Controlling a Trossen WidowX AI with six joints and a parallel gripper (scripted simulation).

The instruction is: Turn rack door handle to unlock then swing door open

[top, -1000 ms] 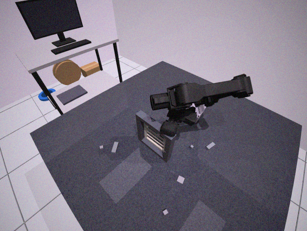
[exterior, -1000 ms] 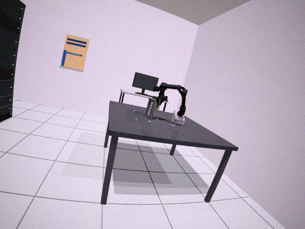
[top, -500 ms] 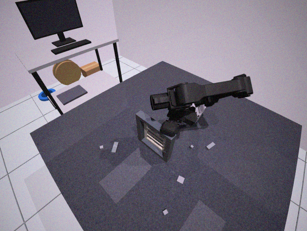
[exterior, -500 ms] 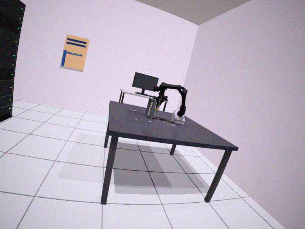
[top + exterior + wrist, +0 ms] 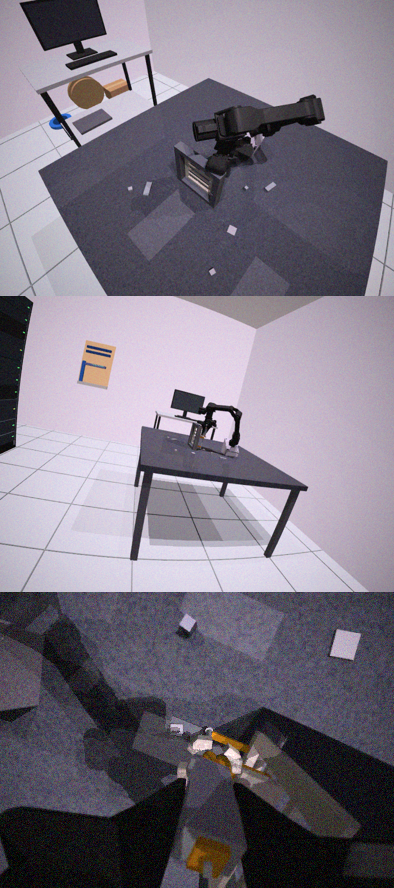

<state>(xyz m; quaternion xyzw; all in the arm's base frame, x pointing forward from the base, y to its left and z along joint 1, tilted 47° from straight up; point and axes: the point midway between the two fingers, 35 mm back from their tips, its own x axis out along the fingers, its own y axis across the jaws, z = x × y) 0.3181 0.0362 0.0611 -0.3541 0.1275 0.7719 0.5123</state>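
Now: gripper tip 30 mm above the orange upright handle and 10 mm to the left of it.
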